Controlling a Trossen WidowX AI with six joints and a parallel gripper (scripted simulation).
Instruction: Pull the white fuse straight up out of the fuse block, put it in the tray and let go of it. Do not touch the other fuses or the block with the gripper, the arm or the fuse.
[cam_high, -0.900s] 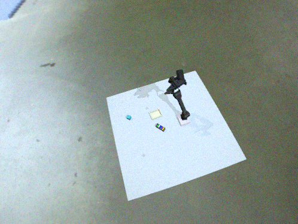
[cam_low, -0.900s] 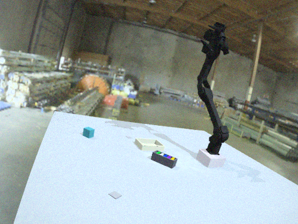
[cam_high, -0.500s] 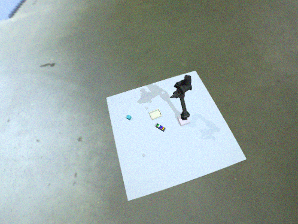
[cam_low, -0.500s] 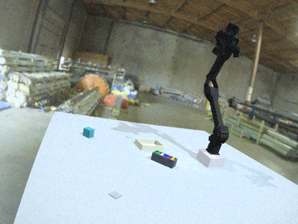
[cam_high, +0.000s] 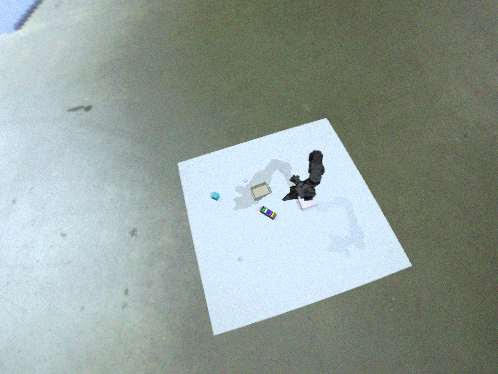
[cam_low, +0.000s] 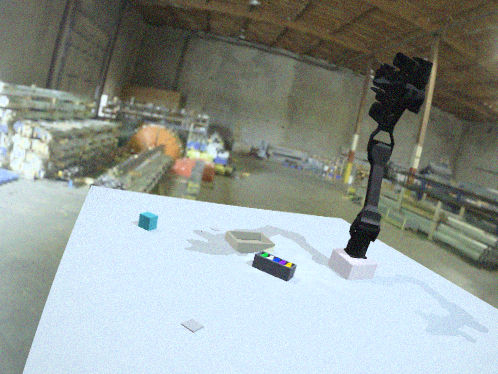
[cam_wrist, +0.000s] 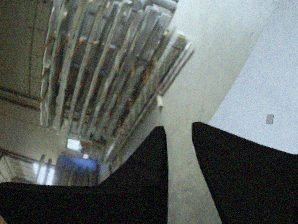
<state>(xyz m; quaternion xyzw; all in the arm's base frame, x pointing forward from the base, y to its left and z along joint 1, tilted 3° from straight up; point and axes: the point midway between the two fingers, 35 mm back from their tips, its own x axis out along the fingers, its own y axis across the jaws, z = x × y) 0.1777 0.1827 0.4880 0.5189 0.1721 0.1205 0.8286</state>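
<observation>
Now: the white fuse 50 cm below my gripper tip, 16 cm to the right of it and 9 cm ahead of it. Round my gripper tip: beige tray (52 cm below, 33 cm to the right, 11 cm ahead); then cyan cube (51 cm below, 44 cm ahead, 33 cm to the right).
</observation>
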